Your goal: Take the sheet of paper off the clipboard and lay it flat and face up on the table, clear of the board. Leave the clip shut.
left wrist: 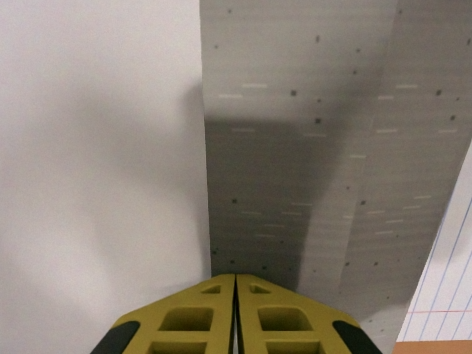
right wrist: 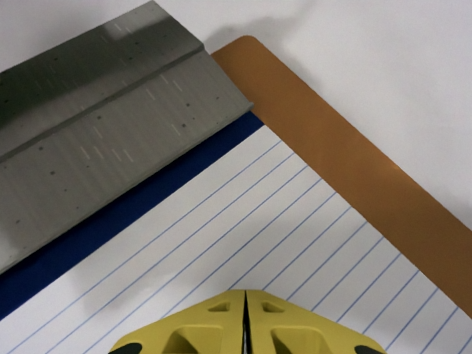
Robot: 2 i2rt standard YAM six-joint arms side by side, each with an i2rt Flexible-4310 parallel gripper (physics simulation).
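The lined sheet of paper (left wrist: pixel 450 280) (right wrist: pixel 200 220), with a navy band (right wrist: pixel 165 175) along its top, lies face up on the brown clipboard (left wrist: pixel 435 347) (right wrist: pixel 350 150). The grey metal clip (left wrist: pixel 300 165) (right wrist: pixel 125 120) covers the sheet's top edge and its jaw is down against it. My left gripper (left wrist: pixel 235 287) is shut and empty, with its tips over the clip's outer edge; whether they touch it I cannot tell. My right gripper (right wrist: pixel 245 304) is shut and empty over the lined part of the sheet, below the clip. The far end of the sheet is out of view.
The white table top (left wrist: pixel 100 150) (right wrist: pixel 400 70) shows beyond the clip in the left wrist view, and around the board's corner in the right wrist view. A strip of bare board runs along the sheet's side. Soft shadows fall on the clip and the table.
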